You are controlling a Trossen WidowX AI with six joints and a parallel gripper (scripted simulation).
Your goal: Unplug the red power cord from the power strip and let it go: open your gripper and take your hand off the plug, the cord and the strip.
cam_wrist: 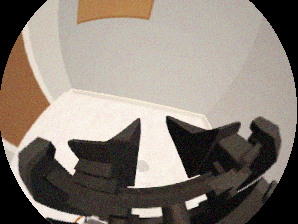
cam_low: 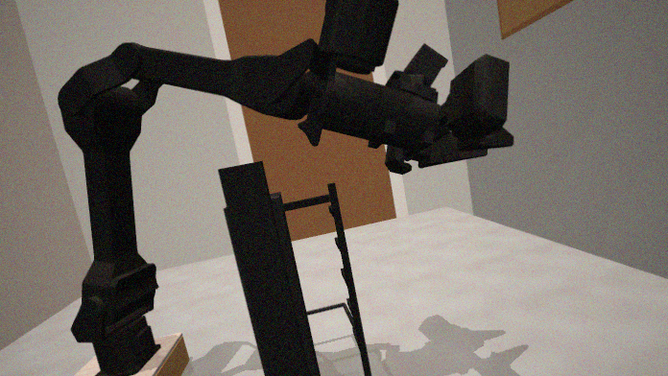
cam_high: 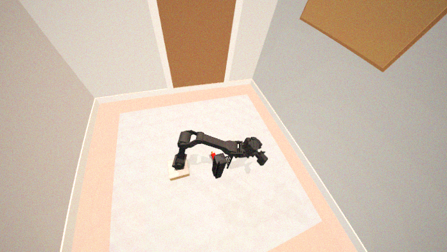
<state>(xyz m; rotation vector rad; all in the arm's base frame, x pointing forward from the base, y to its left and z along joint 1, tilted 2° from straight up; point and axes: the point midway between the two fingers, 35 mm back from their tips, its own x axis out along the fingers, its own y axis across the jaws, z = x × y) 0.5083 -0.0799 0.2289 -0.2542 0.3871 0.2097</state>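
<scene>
Now: gripper tip 29 cm past the red plug, 16 cm above it and 5 cm to the right of it.
</scene>
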